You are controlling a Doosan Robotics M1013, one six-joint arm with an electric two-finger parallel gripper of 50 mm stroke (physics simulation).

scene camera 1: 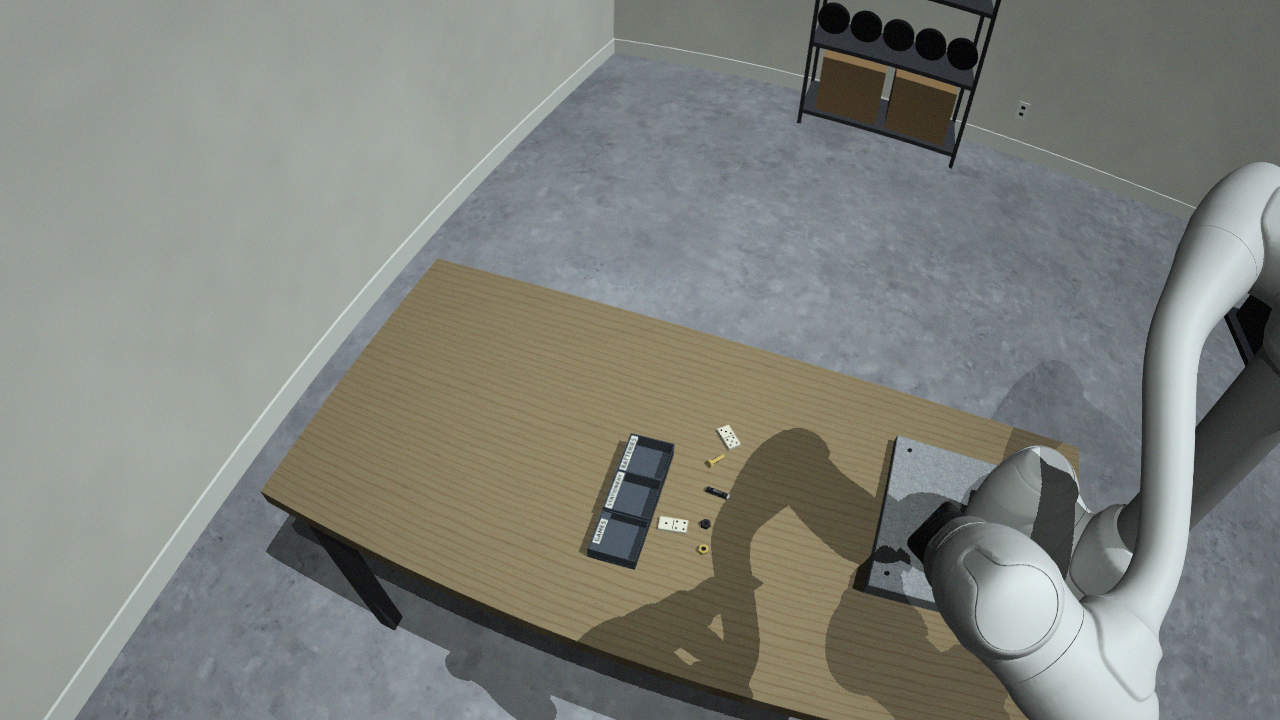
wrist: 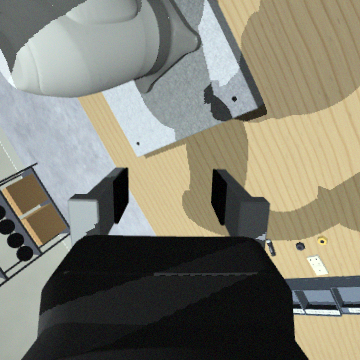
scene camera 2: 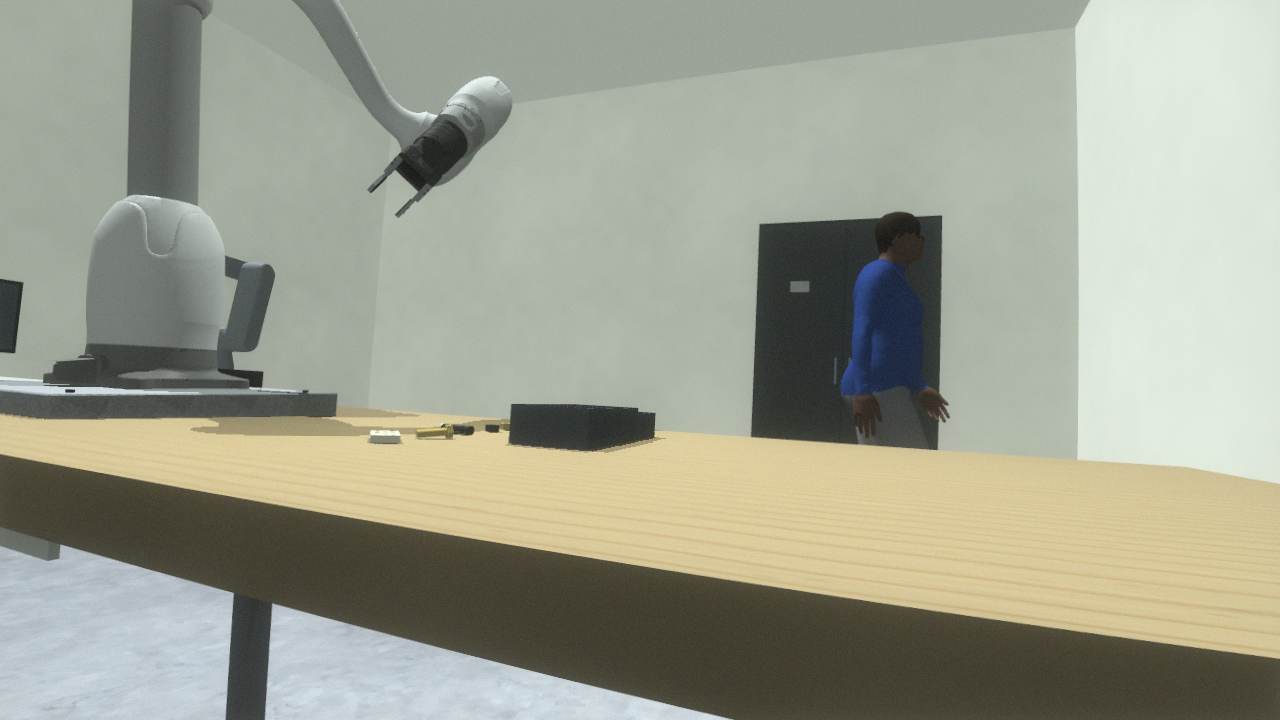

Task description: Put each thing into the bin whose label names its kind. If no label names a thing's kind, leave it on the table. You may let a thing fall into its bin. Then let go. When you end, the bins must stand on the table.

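Three joined dark bins stand on the table, labelled BATTERIES, STATIONERY and GAMES; no thing shows inside them in scene camera 1. Beside them lie a white domino, a brass bolt, a small black cylinder-like thing, a second domino, a black nut-like thing and a brass nut. My gripper is open and empty, high above the table and away from them.
The arm's base stands on a grey plate at one end of the table. A shelf rack stands by the wall, beyond the table. A person in blue stands beyond the table near a dark door.
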